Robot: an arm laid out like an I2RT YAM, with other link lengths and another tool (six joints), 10 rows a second.
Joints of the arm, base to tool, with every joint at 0 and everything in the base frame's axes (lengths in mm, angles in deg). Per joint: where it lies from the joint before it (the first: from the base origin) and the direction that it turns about. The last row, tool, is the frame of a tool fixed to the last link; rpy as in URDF.
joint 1: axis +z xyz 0 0 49.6
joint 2: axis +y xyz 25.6 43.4 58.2
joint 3: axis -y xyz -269.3 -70.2 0
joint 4: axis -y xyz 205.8 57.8 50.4
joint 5: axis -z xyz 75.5 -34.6 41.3
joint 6: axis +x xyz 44.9 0 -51
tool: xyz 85 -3 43 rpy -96.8 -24.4 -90
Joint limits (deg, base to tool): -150..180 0..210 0..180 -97..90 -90..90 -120..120
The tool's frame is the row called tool.
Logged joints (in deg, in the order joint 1, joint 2, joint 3, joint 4, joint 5, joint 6), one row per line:
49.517 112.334 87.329 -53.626 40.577 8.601
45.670 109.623 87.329 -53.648 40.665 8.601
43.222 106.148 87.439 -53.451 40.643 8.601
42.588 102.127 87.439 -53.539 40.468 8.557
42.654 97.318 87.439 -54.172 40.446 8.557
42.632 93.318 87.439 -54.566 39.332 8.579
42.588 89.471 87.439 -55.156 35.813 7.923
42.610 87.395 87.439 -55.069 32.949 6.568
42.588 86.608 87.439 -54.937 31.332 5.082
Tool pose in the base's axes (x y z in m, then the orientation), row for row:
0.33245 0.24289 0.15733 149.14 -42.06 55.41
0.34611 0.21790 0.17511 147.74 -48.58 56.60
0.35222 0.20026 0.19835 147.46 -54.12 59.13
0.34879 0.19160 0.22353 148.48 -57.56 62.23
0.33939 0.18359 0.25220 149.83 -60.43 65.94
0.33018 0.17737 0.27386 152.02 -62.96 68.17
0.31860 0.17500 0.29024 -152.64 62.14 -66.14
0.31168 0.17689 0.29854 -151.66 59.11 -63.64
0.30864 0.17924 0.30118 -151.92 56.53 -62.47
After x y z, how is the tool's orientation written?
As a rotation vector, in degrees.
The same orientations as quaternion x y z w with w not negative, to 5 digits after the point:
0.89805 -0.25327 0.33365 0.13428
0.88555 -0.29119 0.33926 0.12619
0.87364 -0.32064 0.35032 0.10593
0.86574 -0.33562 0.36285 0.07869
0.85765 -0.34591 0.37745 0.04801
0.85343 -0.35345 0.38270 0.01654
-0.85936 0.34985 -0.37237 0.02111
-0.86686 0.33786 -0.36376 0.04562
-0.87321 0.32492 -0.35907 0.05480

